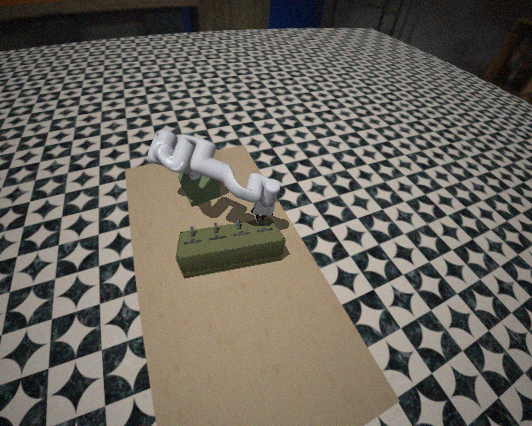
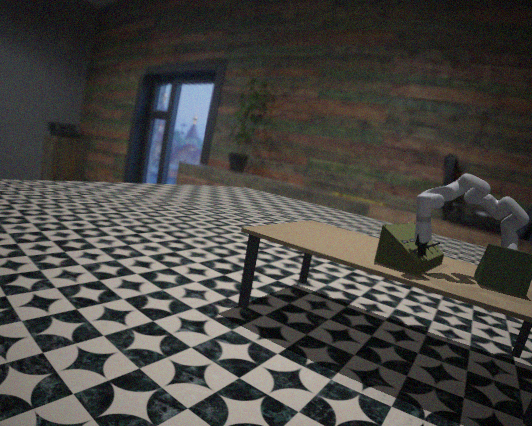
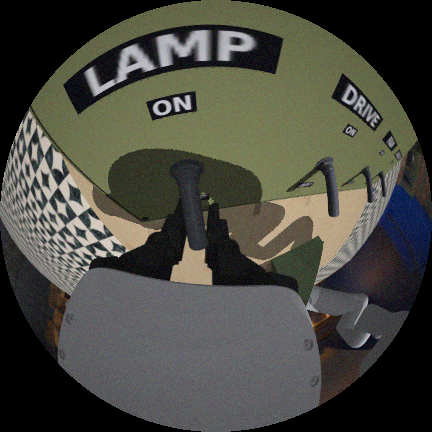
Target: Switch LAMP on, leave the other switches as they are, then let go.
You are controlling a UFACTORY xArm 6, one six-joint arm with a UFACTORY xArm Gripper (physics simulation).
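Observation:
A green switch box has several grey levers in a row. The LAMP lever is at the end of the row, below its LAMP label and ON label, and tilts away from the ON label. My gripper is shut on the LAMP lever, one black finger on each side of it. The lever's OFF mark is mostly hidden behind the lever and fingers. The DRIVE lever stands apart from the fingers and also tilts away from its ON label.
More levers stand along the row beyond DRIVE. The box stands on a tan table. A dark green block is near the arm's base.

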